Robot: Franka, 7 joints.
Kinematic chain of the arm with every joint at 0, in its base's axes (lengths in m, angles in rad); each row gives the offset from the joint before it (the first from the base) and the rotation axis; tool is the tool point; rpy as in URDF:
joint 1: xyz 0 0 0.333 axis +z
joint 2: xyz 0 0 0 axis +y
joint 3: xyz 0 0 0.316 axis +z
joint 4: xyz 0.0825 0 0 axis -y
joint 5: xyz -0.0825 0 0.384 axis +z
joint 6: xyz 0 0 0 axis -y
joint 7: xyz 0.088 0 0 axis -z
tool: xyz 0 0 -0.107 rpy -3.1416 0 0
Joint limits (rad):
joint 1: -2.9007..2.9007
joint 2: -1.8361..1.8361
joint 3: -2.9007..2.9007
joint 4: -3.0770..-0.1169
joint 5: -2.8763..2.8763
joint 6: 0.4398..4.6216
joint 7: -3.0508..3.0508
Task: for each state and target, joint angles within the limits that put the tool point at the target. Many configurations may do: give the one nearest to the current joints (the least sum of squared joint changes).
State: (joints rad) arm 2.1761 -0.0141 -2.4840 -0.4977 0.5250 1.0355 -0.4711
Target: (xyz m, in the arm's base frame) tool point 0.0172 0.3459 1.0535
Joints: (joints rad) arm 2.2151 0.4974 -2.2970 -0.3300 0.6457 1.5598 -0.4711
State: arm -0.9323 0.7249 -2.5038 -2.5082 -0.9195 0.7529 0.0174
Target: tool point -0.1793 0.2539 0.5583
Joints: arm -1.1064 0.5005 -2.7014 -2.3611 -1.0307 0.8914 0.0174
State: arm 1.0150 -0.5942 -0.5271 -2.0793 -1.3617 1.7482 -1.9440
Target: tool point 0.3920 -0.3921 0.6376
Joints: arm 0.8491 -0.7296 -1.1109 -1.8464 -1.4384 1.7650 -1.9440
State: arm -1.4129 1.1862 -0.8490 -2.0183 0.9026 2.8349 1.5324
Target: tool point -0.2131 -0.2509 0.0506
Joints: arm -1.1057 0.8634 -0.7147 -2.6405 0.9491 2.7541 1.5324
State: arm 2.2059 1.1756 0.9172 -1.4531 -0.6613 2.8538 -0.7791
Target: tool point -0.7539 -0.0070 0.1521
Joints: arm 2.4756 1.3393 0.9322 -1.3866 -0.6500 2.8341 -0.7791
